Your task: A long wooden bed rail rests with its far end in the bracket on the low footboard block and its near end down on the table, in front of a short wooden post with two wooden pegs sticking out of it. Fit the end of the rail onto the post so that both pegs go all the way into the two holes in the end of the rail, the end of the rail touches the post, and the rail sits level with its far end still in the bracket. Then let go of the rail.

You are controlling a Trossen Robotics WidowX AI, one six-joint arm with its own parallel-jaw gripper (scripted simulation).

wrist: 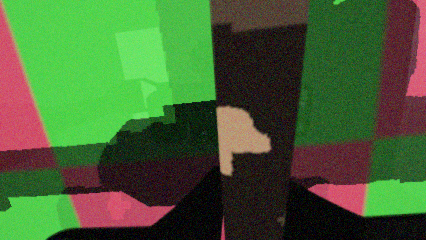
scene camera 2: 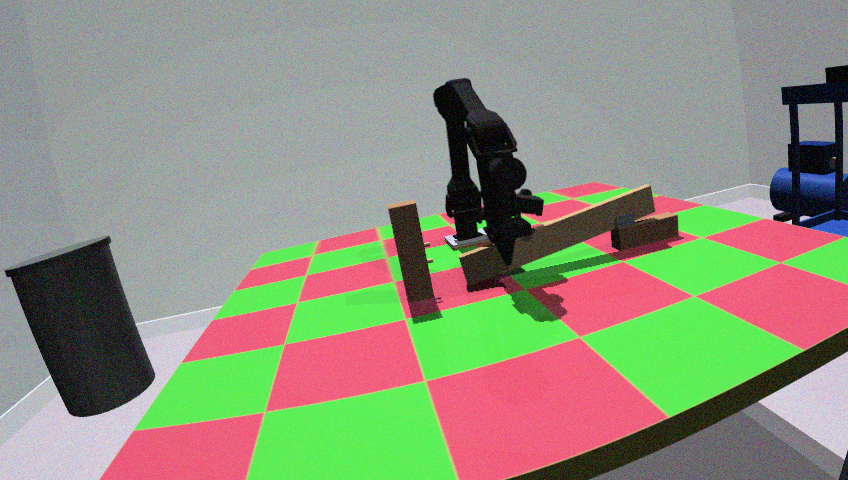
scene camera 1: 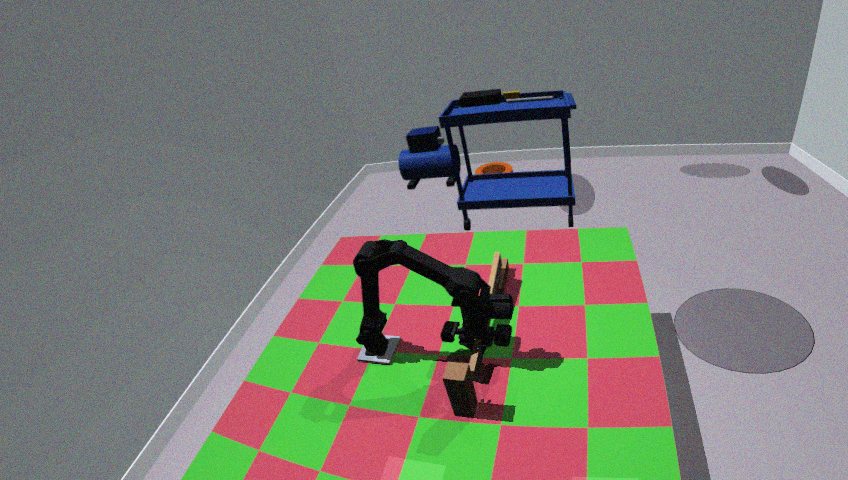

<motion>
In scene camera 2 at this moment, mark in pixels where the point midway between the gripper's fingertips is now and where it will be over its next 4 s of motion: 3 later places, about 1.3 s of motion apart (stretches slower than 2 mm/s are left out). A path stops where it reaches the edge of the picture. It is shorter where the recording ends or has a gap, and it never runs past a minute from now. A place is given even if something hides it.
My gripper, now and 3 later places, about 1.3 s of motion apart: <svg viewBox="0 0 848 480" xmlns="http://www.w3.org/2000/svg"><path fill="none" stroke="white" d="M507 263L505 255L504 245L504 245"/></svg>
</motion>
